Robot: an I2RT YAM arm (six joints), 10 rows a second.
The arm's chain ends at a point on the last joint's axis. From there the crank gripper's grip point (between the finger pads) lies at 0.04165 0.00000 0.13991 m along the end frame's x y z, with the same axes.
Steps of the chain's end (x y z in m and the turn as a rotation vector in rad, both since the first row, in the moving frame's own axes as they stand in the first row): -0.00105, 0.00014, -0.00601, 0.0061, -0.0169, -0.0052; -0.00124, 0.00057, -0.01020, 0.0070, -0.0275, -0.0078; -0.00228, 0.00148, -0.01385, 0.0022, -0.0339, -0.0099; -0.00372, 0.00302, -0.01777, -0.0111, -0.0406, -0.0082; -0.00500, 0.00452, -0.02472, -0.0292, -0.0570, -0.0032; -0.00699, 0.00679, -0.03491, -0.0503, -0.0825, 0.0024; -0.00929, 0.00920, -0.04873, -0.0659, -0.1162, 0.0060; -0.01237, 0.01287, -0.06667, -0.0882, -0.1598, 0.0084; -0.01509, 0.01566, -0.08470, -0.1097, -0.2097, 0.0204
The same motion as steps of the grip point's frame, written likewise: -0.00342, -0.00093, -0.00533, 0.0061, -0.0169, -0.0052; -0.00511, -0.00072, -0.00911, 0.0070, -0.0275, -0.0078; -0.00705, 0.00078, -0.01252, 0.0022, -0.0339, -0.0099; -0.00943, 0.00426, -0.01620, -0.0111, -0.0406, -0.0082; -0.01303, 0.00852, -0.02263, -0.0292, -0.0570, -0.0032; -0.01866, 0.01399, -0.03213, -0.0503, -0.0825, 0.0024; -0.02581, 0.01875, -0.04516, -0.0659, -0.1162, 0.0060; -0.03519, 0.02569, -0.06239, -0.0882, -0.1598, 0.0084; -0.04523, 0.03188, -0.07999, -0.1097, -0.2097, 0.0204
